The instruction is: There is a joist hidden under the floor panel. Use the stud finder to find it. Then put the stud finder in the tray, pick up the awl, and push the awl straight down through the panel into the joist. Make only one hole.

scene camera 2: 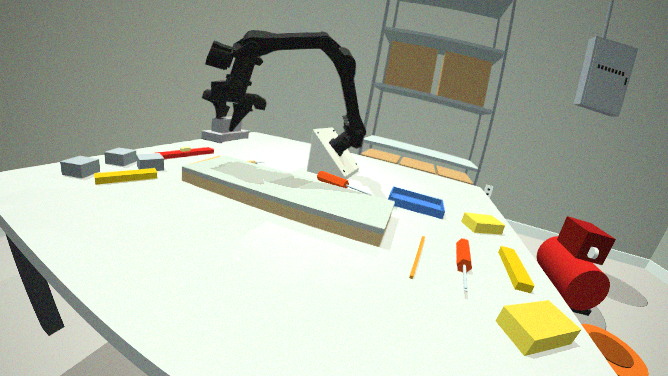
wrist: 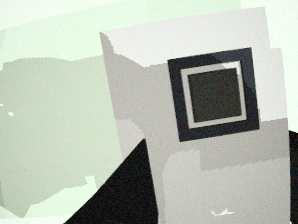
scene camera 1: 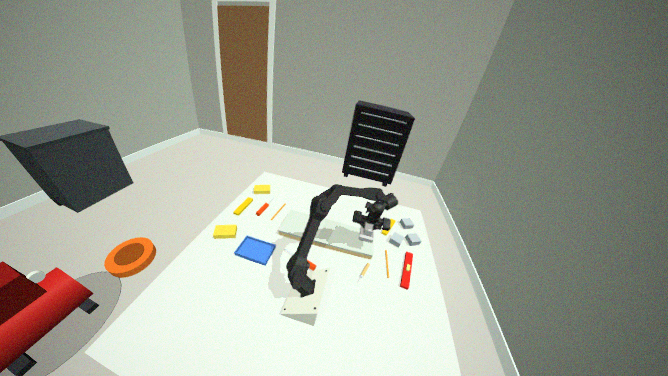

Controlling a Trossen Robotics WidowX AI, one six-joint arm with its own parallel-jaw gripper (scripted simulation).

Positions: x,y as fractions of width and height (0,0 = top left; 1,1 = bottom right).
Scene:
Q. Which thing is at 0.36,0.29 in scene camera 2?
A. My gripper.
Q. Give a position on a yellow bar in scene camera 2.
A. At 0.78,0.74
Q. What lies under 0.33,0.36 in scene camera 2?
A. A stud finder.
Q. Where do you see a blue tray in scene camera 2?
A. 0.64,0.55

